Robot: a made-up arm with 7 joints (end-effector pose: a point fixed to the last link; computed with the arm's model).
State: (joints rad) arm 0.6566 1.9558 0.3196 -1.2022 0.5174 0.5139 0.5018
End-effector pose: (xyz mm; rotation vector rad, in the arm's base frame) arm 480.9 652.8 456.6 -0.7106 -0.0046 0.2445
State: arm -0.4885 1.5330 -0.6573 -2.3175 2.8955 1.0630 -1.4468
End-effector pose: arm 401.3 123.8 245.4 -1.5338 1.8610 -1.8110
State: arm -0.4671 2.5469 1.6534 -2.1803 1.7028 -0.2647 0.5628
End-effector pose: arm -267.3 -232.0 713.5 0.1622 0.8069 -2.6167
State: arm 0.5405 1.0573 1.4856 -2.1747 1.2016 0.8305 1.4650
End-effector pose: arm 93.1 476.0 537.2 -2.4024 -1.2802 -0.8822
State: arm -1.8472 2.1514 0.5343 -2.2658 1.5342 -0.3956 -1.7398
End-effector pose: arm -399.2 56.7 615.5 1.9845 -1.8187 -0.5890
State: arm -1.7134 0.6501 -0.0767 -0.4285 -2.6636 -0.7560 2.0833
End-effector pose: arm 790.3 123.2 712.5 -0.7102 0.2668 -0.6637
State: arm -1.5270 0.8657 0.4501 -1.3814 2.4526 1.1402 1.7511
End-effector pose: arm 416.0 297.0 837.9 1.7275 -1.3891 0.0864
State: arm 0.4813 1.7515 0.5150 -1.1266 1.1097 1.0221 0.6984
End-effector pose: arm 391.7 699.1 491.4 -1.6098 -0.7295 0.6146
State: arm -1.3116 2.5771 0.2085 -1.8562 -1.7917 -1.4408 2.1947
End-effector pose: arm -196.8 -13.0 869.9 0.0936 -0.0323 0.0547
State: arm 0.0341 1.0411 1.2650 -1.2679 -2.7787 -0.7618 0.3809
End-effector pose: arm 148.5 764.8 399.7 0.3898 1.1958 0.6215
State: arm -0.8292 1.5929 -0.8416 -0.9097 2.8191 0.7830 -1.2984
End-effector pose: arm 541.8 603.3 374.1 -1.6765 0.2545 -0.7805
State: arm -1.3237 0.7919 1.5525 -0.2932 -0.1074 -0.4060 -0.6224
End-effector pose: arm 719.2 568.3 257.1 -1.2536 -1.4610 -0.3392
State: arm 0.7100 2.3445 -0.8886 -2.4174 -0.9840 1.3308 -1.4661
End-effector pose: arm 171.8 318.8 134.2 2.5224 1.5477 -0.1998
